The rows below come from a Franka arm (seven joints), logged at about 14 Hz.
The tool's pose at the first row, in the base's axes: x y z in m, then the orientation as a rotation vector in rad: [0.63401 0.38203 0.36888 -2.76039 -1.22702 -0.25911]
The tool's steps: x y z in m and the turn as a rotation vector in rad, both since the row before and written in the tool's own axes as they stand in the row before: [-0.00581 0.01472 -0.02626 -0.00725 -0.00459 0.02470]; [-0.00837 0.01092 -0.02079 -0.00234 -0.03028 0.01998]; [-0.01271 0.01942 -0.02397 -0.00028 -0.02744 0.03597]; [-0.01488 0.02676 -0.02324 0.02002 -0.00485 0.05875]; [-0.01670 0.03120 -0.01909 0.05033 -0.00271 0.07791]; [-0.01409 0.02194 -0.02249 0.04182 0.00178 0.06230]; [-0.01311 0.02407 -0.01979 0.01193 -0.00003 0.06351]
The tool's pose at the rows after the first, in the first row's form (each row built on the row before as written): [0.63822 0.36356 0.39299 -2.78185 -1.19457 -0.25564]; [0.63813 0.34679 0.41144 -2.80793 -1.17307 -0.21412]; [0.64088 0.32099 0.43242 -2.83846 -1.12701 -0.17365]; [0.64678 0.28874 0.45248 -2.85183 -1.03876 -0.15076]; [0.65307 0.25189 0.46729 -2.84248 -0.91672 -0.11281]; [0.65395 0.22244 0.48512 -2.82858 -0.81940 -0.08787]; [0.65569 0.19164 0.49896 -2.84049 -0.72690 -0.07344]
